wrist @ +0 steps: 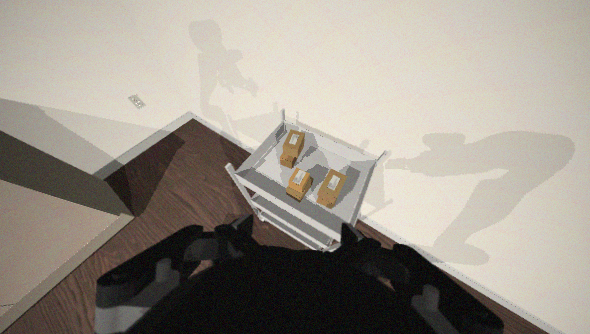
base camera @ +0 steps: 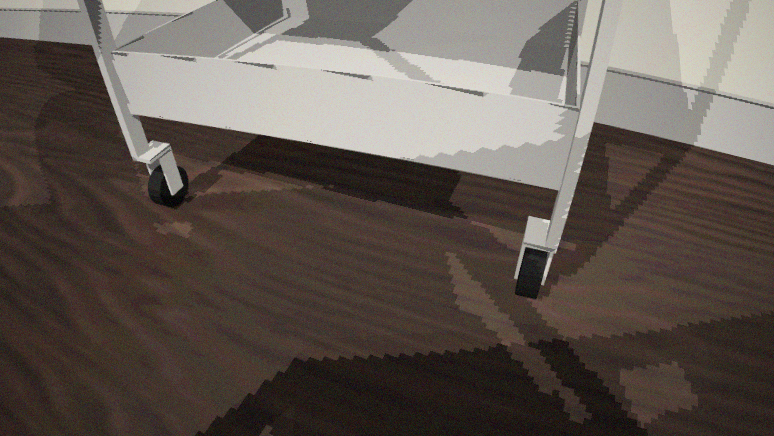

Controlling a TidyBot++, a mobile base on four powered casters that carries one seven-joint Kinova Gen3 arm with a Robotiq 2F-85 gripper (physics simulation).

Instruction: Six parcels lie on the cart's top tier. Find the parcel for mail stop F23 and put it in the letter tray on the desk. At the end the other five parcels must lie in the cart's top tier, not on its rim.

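Places are measured from the arm's base along level axes (x back, y left, z down), in metres.
Where they show: gripper, fingertip midpoint: (wrist: pixel 296 228).
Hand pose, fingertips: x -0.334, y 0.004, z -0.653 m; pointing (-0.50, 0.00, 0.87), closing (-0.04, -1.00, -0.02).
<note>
Each offset is from my fingertips to the centre of the thing. Level surfaces: height alone.
The white cart (base camera: pixel 346 119) (wrist: pixel 242 190) stands against the wall. Its top tier shows in the wrist view, with brown parcels inside its walls. One labelled parcel {dy +0.043, dx -0.373, dz +0.310 m} (wrist: pixel 293 140) lies at the back left, with a brown box part {dy +0.047, dx -0.371, dz +0.361 m} (wrist: pixel 288 159) just in front of it. Another labelled parcel {dy +0.005, dx -0.214, dz +0.312 m} (wrist: pixel 299 179) lies near the front middle, and a third {dy -0.107, dx -0.209, dz +0.312 m} (wrist: pixel 334 182) to its right. The labels are too small to read, and I cannot tell whether parcels are stacked. My gripper (wrist: pixel 296 228) is open and empty, some distance from the cart. The letter tray does not show.
A large pale flat surface (wrist: pixel 45 240), possibly the desk top, fills the lower left of the wrist view. Pale walls meet the dark wood floor {dz +1.050 m} (base camera: pixel 303 281) (wrist: pixel 185 180) behind the cart. The cart's black casters (base camera: pixel 167 185) (base camera: pixel 531 273) stand on the floor.
</note>
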